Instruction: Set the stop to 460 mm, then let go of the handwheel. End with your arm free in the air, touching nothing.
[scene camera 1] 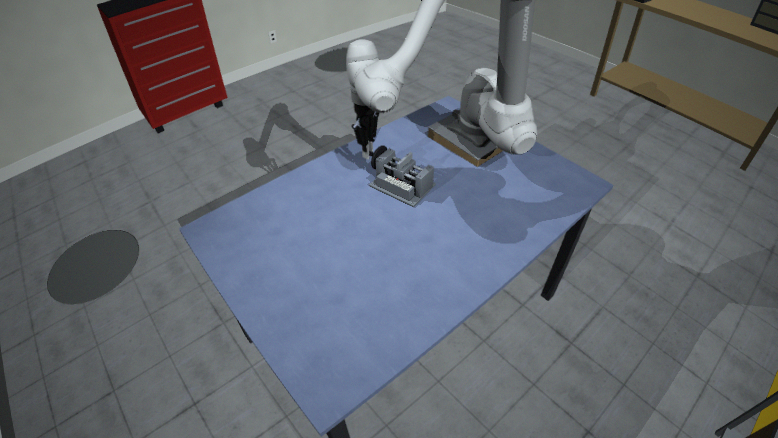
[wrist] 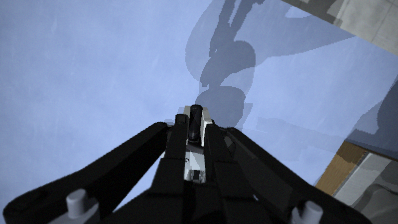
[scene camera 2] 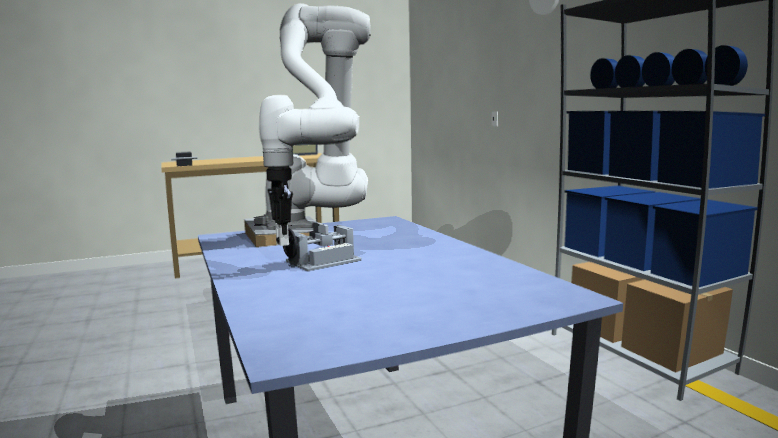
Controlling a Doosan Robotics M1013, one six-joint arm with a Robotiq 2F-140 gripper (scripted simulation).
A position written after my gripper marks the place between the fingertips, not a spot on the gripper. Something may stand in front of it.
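My gripper (scene camera 2: 282,244), visible. Same gripper (scene camera 1: 368,156). Wrist view too: gripper (wrist: 195,115).
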